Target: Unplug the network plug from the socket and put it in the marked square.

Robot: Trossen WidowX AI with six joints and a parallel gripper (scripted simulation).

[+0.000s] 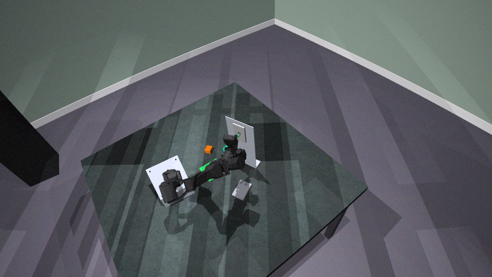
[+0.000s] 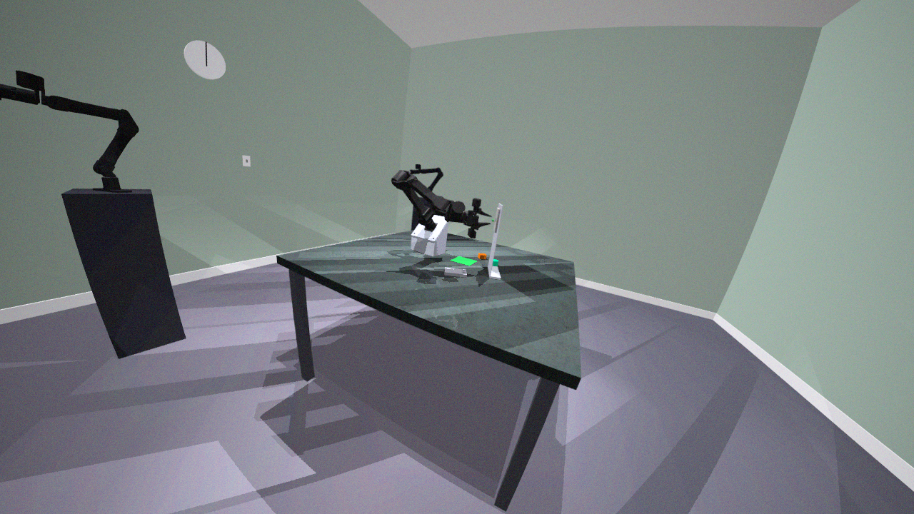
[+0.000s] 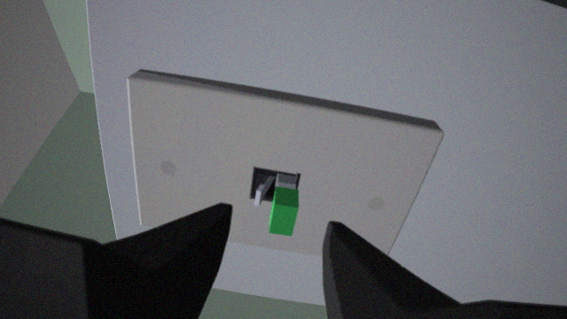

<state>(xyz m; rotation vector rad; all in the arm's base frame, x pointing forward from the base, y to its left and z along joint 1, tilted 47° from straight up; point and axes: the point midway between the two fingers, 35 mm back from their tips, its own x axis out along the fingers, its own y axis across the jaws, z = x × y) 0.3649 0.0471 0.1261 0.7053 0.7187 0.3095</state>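
My gripper tip is 2 cm short of the network plug and 1 cm to the right of it. Also, from my gripper tip: flat grey plate: 26 cm below, 14 cm to the right, 7 cm behind; then teal block: 25 cm below, 16 cm to the left, 1 cm behind; then upright socket panel: 11 cm below, 4 cm ahead, 2 cm to the left.
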